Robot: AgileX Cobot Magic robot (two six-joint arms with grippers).
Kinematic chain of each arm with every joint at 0, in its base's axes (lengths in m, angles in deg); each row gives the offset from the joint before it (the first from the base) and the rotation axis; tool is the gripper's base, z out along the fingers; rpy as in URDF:
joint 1: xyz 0 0 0.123 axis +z
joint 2: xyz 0 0 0 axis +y
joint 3: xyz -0.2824 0 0.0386 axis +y
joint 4: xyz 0.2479 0 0.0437 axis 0.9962 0 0.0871
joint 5: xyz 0 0 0 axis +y
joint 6: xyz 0.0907 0 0.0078 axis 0.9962 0 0.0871
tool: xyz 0 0 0 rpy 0 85 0
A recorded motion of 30 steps. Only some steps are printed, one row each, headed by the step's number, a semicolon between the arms.
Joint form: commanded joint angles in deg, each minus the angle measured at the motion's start. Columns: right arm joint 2, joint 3, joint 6, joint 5, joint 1, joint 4; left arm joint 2, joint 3, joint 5, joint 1, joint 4, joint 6.
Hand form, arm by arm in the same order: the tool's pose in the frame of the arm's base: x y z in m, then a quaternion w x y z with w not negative. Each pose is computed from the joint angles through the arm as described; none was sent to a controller.
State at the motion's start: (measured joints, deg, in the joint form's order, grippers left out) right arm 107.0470 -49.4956 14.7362 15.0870 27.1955 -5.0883; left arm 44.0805 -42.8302 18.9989 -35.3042 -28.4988 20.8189
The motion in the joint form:
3: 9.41 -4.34 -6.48 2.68 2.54 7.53; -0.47 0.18 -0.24 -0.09 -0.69 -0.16
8: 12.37 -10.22 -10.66 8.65 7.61 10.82; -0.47 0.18 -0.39 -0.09 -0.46 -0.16
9: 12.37 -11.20 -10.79 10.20 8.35 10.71; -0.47 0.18 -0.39 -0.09 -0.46 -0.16
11: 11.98 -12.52 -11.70 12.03 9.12 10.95; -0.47 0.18 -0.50 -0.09 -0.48 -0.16
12: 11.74 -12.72 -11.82 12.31 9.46 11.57; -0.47 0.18 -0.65 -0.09 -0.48 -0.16
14: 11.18 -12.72 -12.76 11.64 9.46 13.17; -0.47 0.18 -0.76 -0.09 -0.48 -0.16
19: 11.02 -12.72 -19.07 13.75 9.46 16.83; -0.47 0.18 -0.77 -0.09 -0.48 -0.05
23: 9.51 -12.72 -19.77 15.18 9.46 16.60; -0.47 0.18 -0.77 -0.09 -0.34 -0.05
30: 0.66 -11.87 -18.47 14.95 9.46 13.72; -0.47 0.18 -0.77 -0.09 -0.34 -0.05
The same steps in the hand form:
3: 0.2912 0.1677 0.0705 0.11727 -0.16583 0.97788 0.04992; 0.1209 -0.1035 0.3657 0.55921 0.23698 0.74197 -0.28393
8: 0.2881 0.2047 0.0689 0.08666 -0.22133 0.96968 0.05671; 0.1211 -0.1034 0.3659 0.56074 0.23751 0.74126 -0.28231
9: 0.2872 0.2099 0.0716 0.08156 -0.23016 0.96812 0.05594; 0.1211 -0.1034 0.3659 0.56074 0.23751 0.74126 -0.28231
11: 0.2873 0.2164 0.0778 0.07982 -0.24340 0.96491 0.05776; 0.1212 -0.1033 0.3660 0.56144 0.23697 0.74086 -0.28241
12: 0.2863 0.2189 0.0799 0.07990 -0.24297 0.96479 0.06139; 0.1213 -0.1033 0.3662 0.56245 0.23636 0.74031 -0.28236
14: 0.2869 0.2207 0.0837 0.08789 -0.23909 0.96438 0.07131; 0.1214 -0.1032 0.3664 0.56320 0.23592 0.73990 -0.28232
19: 0.2828 0.2216 0.0844 0.06994 -0.26743 0.95772 0.07981; 0.1214 -0.1032 0.3664 0.56354 0.23659 0.73963 -0.28177
23: 0.2816 0.2210 0.0934 0.07084 -0.27624 0.95508 0.08053; 0.1214 -0.1032 0.3664 0.56385 0.23728 0.73953 -0.28082
30: 0.2805 0.2173 0.1452 0.14120 -0.28508 0.94362 0.09147; 0.1214 -0.1032 0.3664 0.56385 0.23728 0.73953 -0.28082

